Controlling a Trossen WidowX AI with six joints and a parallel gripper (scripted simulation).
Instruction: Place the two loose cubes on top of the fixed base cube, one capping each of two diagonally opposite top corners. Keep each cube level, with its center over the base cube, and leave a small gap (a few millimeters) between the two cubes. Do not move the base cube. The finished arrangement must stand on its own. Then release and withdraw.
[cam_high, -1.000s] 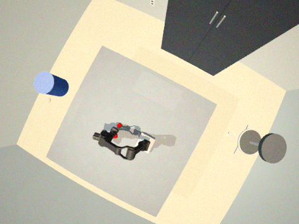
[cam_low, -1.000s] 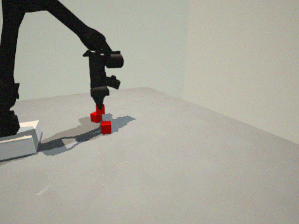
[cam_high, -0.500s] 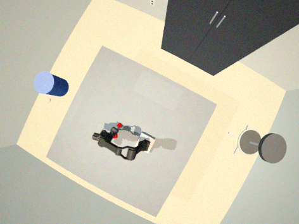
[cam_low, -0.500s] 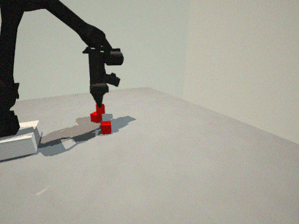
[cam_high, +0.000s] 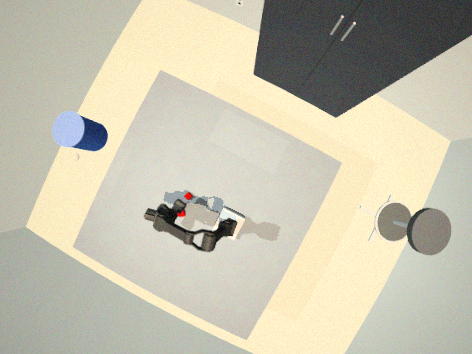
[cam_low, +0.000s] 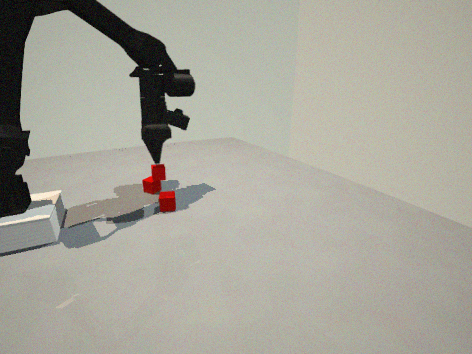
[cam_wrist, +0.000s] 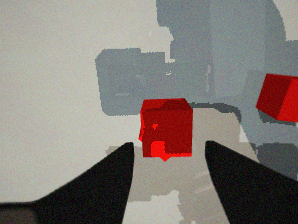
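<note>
Right now the red cube is 110 mm to the right of my gripper tip, 60 mm below it and 10 mm behind it.
</note>
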